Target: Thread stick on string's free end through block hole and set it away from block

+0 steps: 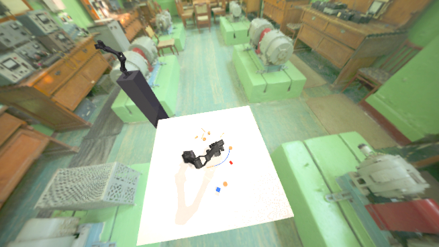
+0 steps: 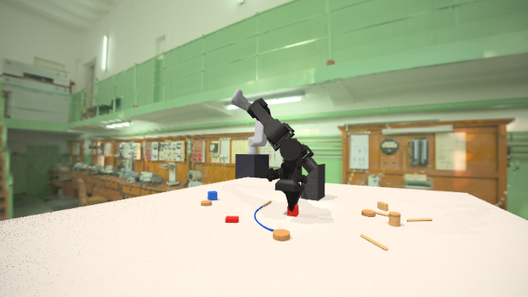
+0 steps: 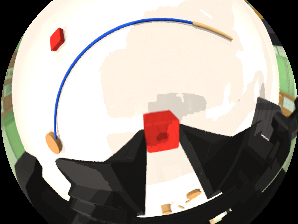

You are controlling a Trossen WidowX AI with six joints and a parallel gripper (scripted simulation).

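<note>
Right now the thin wooden stick is 140 mm to the right of my gripper tip, 50 mm behind it and 10 mm below it. Round my gripper tip: red cube right at my gripper tip; then flat red piece 160 mm ahead, 110 mm to the right, 10 mm below; then round wooden button 170 mm ahead, 60 mm to the left, 10 mm below.
</note>
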